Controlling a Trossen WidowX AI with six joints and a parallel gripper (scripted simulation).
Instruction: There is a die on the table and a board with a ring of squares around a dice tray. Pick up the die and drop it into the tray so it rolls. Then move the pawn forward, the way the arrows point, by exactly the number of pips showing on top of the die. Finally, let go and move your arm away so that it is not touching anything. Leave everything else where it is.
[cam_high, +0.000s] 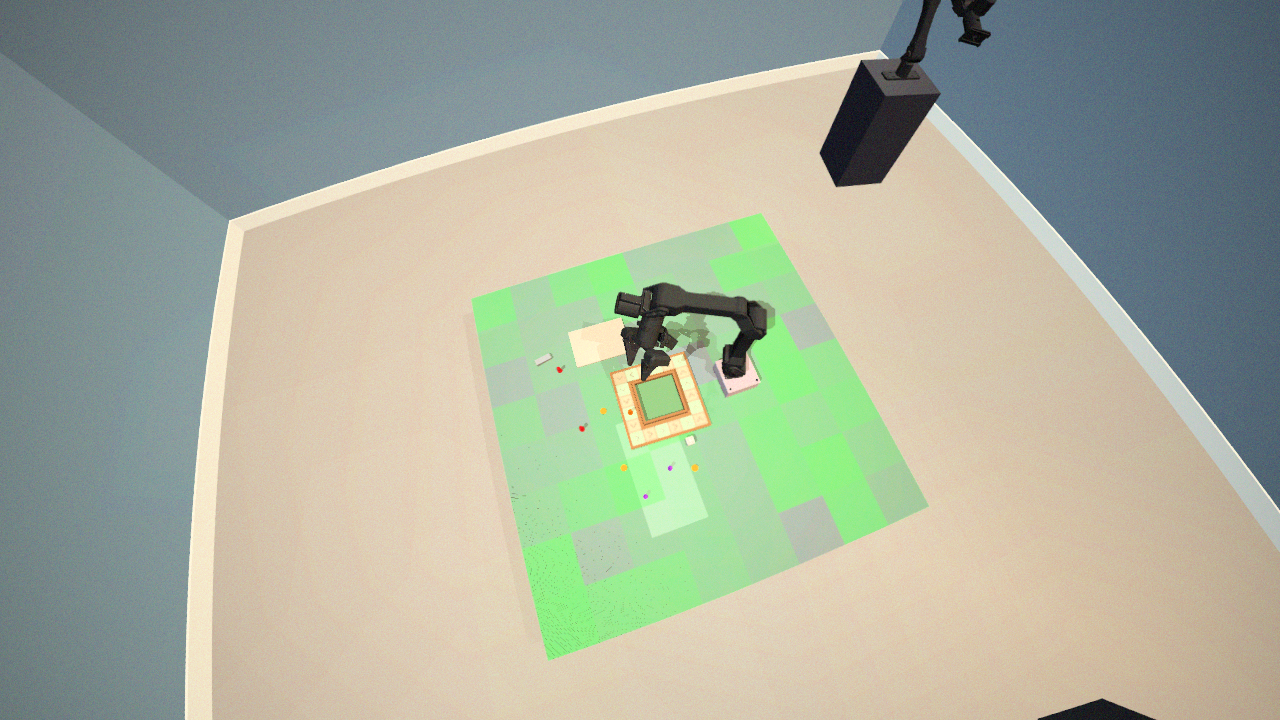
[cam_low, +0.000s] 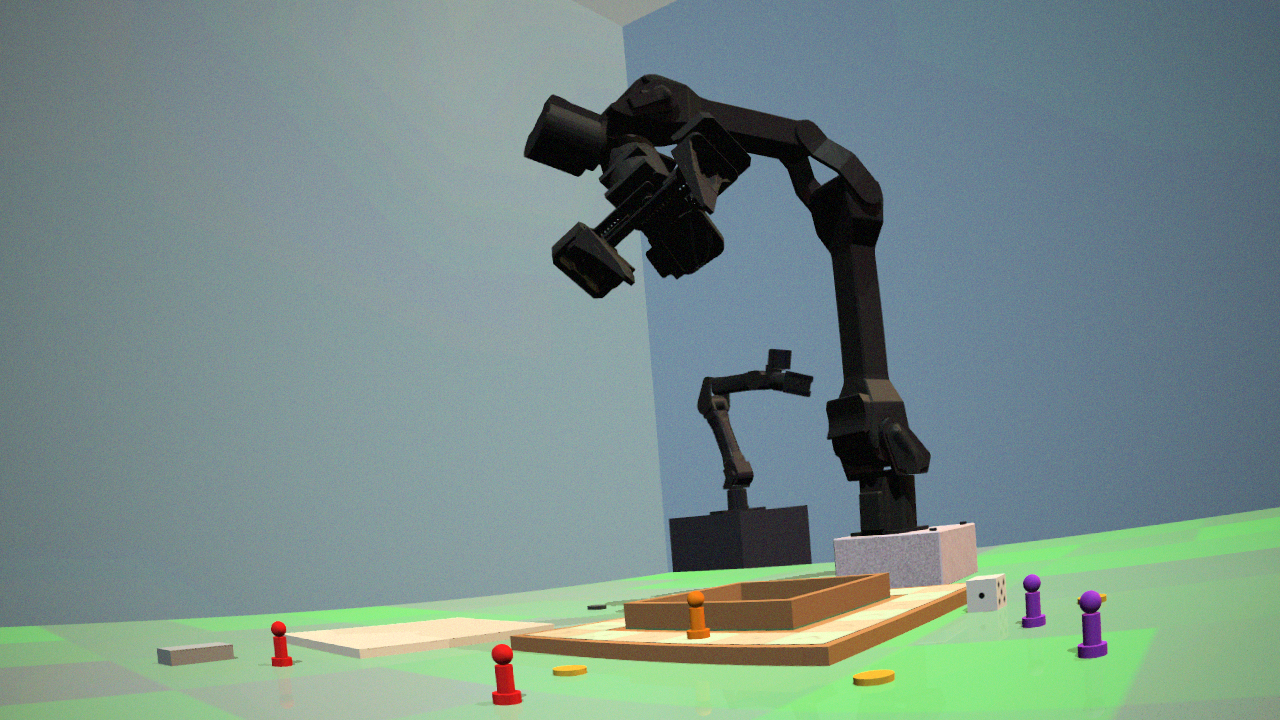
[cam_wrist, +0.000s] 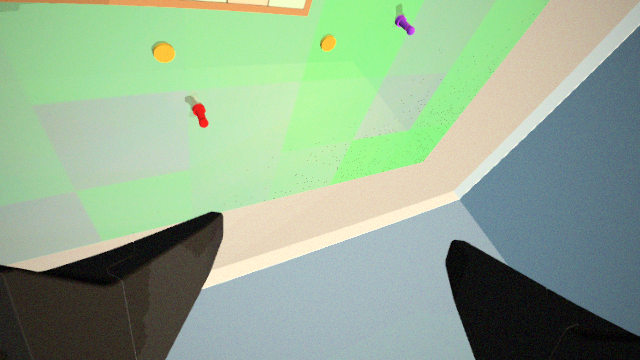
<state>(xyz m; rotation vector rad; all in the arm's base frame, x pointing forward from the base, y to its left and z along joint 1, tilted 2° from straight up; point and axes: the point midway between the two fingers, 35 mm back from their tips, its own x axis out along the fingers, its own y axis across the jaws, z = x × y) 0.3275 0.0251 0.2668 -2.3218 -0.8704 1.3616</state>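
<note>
My gripper tip is 280 mm above the orange pawn, 40 mm to the right of it and 40 mm short of it. Round my gripper tip: white sheet 300 mm below, 250 mm to the right, 120 mm ahead; then grey block 330 mm ahead, 300 mm below, 210 mm to the right.
</note>
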